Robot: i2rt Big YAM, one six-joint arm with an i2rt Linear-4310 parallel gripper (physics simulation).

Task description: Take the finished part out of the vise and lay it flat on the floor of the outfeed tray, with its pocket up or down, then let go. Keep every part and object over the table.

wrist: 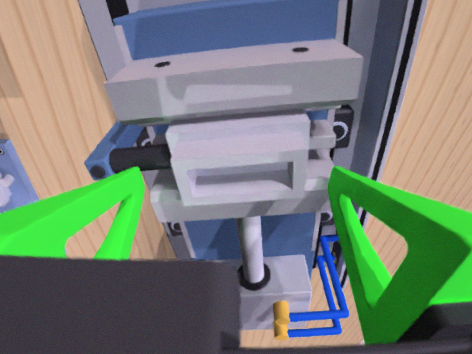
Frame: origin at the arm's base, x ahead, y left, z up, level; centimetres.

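Seen in the pictures: gripper, fingertip midpoint: [236, 177].
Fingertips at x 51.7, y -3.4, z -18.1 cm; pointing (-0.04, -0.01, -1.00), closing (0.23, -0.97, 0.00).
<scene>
Offsets run from my fingertips to a thing's middle. "*": to the spot under its first point.
The finished part {dz +0.3, dx +1.4, dy +0.2 cm} [235, 148], a pale grey block with a rectangular pocket, sits in the middle of the wrist view. Its pocket opening shows on the side toward the camera. It lies between the vise's thick far jaw {dz -1.7, dx +4.1, dy +1.1 cm} [240, 92] and the lower near jaw [317, 194]; whether the jaws touch it is hard to tell. My gripper [236, 177] is open and empty, with one green fingertip to the left of the part and the other to the right, both apart from it. The outfeed tray cannot be made out for certain.
A black cylinder {* dz +0.0, dx +0.1, dy +4.7 cm} [140, 158] on a blue bracket {* dz -1.0, dx -0.3, dy +6.4 cm} [111, 146] reaches the part's left side. A screw {* dz -0.9, dx -6.4, dy -2.6 cm} [251, 247] runs to a grey end block {dz -1.7, dx -14.3, dy -5.3 cm} [287, 274]. A blue crank {* dz +1.3, dx -10.8, dy -9.2 cm} [317, 315] with a yellow knob {* dz +1.5, dx -11.8, dy -6.5 cm} [281, 320] is at lower right. A blue object {* dz -8.8, dx -11.1, dy +19.0 cm} [19, 172] shows at the left edge.
</scene>
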